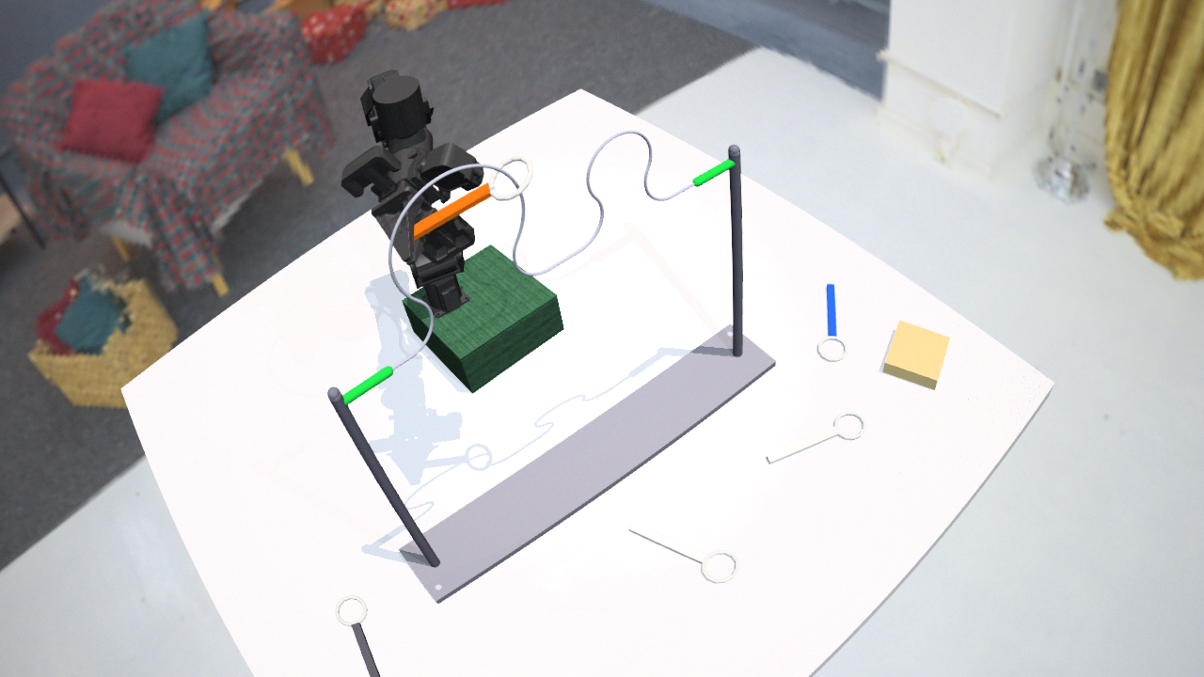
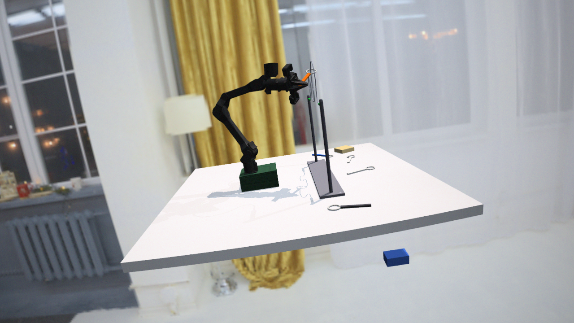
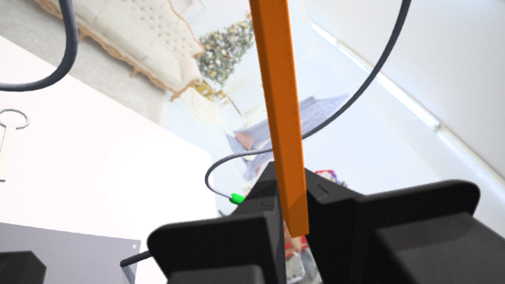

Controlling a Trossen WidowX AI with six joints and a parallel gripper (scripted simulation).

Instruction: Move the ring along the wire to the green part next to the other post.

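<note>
My gripper tip is now 9 cm to the right of the ring with orange handle, 4 cm below it and 1 cm short of it. Also, from my gripper tip: tan block (67 cm to the left, 47 cm below, 22 cm ahead); then ring with blue handle (60 cm to the left, 48 cm below, 8 cm ahead).
</note>
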